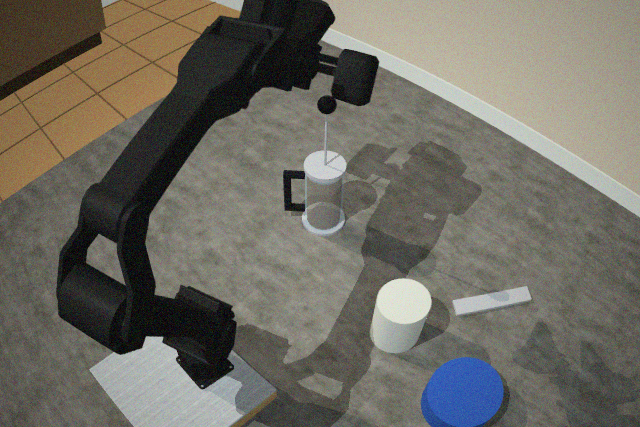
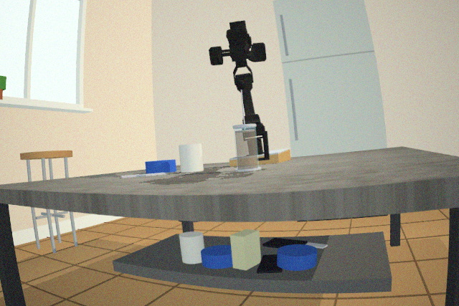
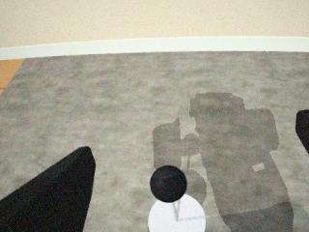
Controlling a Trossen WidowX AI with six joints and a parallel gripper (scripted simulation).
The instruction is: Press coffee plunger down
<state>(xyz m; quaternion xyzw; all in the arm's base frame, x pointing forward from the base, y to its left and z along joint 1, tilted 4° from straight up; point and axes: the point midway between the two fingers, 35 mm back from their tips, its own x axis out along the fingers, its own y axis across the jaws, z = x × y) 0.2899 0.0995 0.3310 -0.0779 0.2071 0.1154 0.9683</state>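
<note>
My gripper tip is now 30 mm to the right of the glass coffee press and 210 mm above it.
</note>
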